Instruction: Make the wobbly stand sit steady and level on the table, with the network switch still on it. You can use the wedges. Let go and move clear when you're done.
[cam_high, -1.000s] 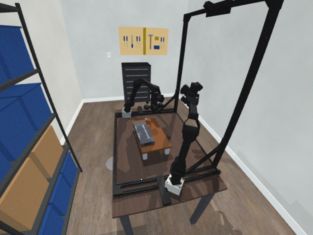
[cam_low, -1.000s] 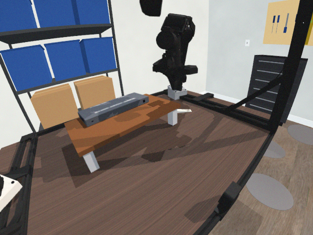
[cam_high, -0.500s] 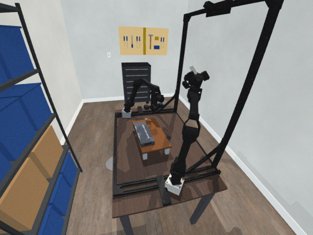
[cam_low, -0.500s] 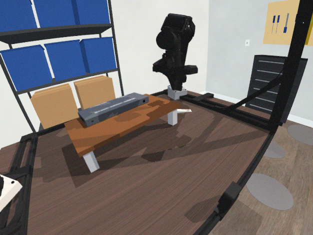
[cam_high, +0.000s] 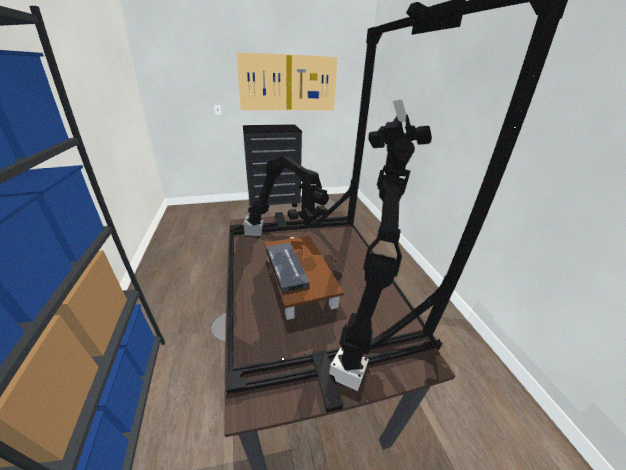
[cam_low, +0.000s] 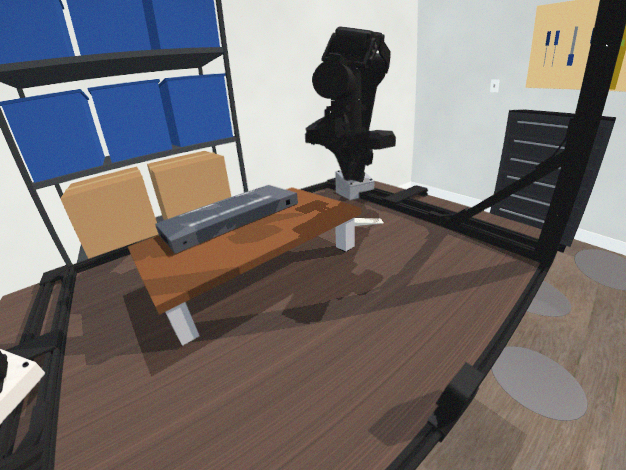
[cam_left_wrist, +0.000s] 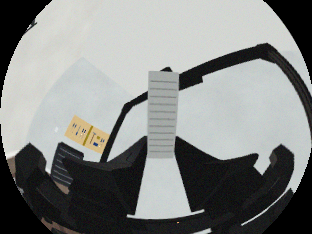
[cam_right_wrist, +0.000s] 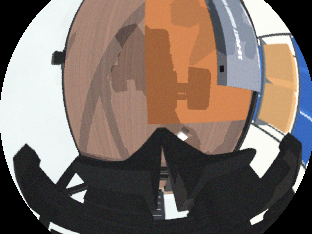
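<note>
Now: left hand 40 mm below the white wedge and 10 mm to the left of it. The rest, counted from my left hand: grey network switch: 590 mm below, 320 mm ahead, 180 mm to the right; stand: 660 mm below, 260 mm ahead, 180 mm to the right.
</note>
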